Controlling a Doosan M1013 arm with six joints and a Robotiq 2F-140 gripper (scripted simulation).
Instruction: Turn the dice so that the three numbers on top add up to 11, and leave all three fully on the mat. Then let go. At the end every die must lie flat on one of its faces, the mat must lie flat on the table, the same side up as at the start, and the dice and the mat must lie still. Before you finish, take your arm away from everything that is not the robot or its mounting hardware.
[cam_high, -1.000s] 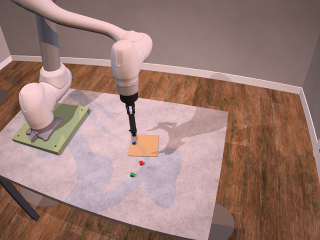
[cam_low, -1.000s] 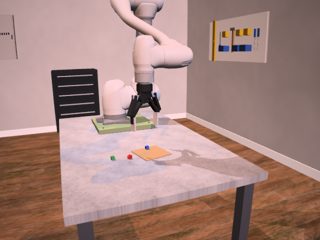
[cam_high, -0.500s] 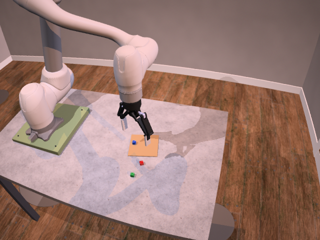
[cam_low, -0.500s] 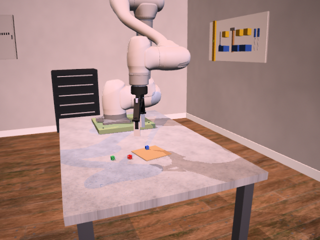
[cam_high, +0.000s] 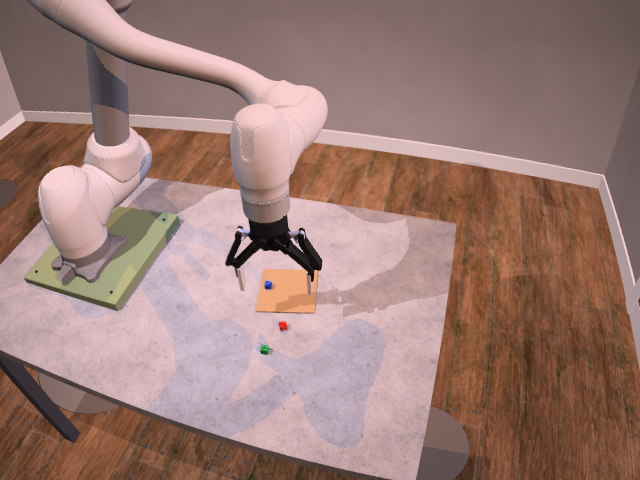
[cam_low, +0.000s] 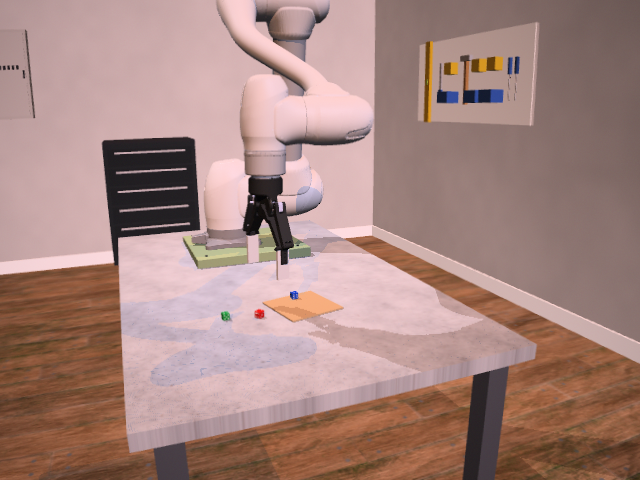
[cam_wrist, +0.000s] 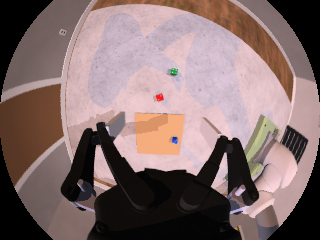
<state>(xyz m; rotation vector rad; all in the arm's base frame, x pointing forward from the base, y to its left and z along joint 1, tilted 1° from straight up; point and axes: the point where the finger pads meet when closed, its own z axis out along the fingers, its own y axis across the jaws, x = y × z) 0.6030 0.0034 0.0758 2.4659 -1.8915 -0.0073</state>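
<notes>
Now: hand 11 cm above the red die, 2 cm to the left of it and 2 cm short of it. Also, from my hand: orange mat 11 cm below, 9 cm to the left, 2 cm behind; blue die 10 cm below, 8 cm to the left, 7 cm behind; green die 11 cm below, 10 cm to the right.
</notes>
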